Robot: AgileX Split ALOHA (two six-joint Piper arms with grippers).
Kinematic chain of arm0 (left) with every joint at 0, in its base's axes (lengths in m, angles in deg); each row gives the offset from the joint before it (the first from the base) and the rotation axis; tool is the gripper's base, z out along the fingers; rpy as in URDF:
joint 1: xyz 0 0 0.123 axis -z
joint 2: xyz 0 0 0 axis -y
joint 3: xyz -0.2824 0 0.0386 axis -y
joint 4: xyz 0.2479 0 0.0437 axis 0.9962 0 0.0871
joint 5: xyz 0 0 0 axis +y
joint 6: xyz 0.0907 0 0.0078 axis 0.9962 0 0.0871
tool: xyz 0 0 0 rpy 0 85 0
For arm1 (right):
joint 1: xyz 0 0 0.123 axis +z
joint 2: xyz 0 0 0 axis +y
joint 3: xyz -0.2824 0 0.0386 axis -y
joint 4: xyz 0.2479 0 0.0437 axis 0.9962 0 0.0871
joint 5: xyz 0 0 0 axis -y
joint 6: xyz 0.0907 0 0.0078 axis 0.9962 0 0.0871
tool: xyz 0 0 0 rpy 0 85 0
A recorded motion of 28 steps. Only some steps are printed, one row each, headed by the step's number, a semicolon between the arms.
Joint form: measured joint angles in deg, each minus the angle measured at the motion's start. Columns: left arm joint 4, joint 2, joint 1, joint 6, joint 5, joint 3; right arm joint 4, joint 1, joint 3, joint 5, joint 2, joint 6.
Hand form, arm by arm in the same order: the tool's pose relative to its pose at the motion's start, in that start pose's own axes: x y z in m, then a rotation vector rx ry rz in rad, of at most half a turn. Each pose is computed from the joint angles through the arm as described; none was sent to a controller.
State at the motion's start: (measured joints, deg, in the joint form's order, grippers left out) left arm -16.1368 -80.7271 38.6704 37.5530 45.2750 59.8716; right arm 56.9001 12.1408 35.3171 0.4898 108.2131 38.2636
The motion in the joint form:
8: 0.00 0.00 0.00 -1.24 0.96 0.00; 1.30 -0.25 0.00 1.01 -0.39 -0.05
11: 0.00 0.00 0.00 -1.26 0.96 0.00; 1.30 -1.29 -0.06 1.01 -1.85 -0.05
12: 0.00 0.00 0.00 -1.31 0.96 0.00; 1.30 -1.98 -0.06 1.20 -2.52 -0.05
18: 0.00 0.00 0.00 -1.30 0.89 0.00; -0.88 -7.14 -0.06 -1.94 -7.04 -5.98
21: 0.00 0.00 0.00 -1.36 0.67 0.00; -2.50 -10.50 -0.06 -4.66 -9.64 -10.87
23: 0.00 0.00 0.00 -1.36 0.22 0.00; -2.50 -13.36 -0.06 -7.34 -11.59 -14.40
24: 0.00 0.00 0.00 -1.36 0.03 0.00; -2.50 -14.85 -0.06 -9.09 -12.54 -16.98
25: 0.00 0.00 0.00 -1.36 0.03 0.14; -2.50 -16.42 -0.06 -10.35 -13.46 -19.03
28: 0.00 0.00 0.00 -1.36 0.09 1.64; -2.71 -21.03 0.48 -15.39 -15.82 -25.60
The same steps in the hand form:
8: 0.0012 -0.0009 0.0000 0.0101 0.0134 -0.0216; -0.0024 0.0021 -0.0016 -0.0175 -0.0151 0.0259
11: 0.0012 -0.0009 0.0000 0.0101 0.0134 -0.0220; -0.0071 0.0058 -0.0076 -0.0423 -0.0199 0.0429
12: 0.0012 -0.0009 0.0000 0.0101 0.0134 -0.0229; -0.0106 0.0079 -0.0105 -0.0562 -0.0264 0.0541
18: 0.0011 -0.0009 0.0000 0.0093 0.0124 -0.0227; -0.0308 0.0160 -0.0301 -0.1043 -0.0221 -0.0078
21: 0.0008 -0.0006 0.0000 0.0070 0.0094 -0.0237; -0.0430 0.0182 -0.0418 -0.1235 -0.0171 -0.0724
23: 0.0003 -0.0002 0.0000 0.0023 0.0031 -0.0237; -0.0527 0.0187 -0.0509 -0.1351 -0.0065 -0.0941
24: 0.0000 0.0000 0.0000 0.0003 0.0004 -0.0237; -0.0572 0.0183 -0.0555 -0.1383 0.0034 -0.1192
25: -0.0006 0.0002 -0.0005 -0.0007 -0.0017 -0.0233; -0.0626 0.0180 -0.0600 -0.1452 0.0052 -0.1336
28: -0.0068 0.0021 -0.0054 -0.0111 -0.0241 -0.0181; -0.0767 0.0179 -0.0731 -0.1630 0.0277 -0.1936

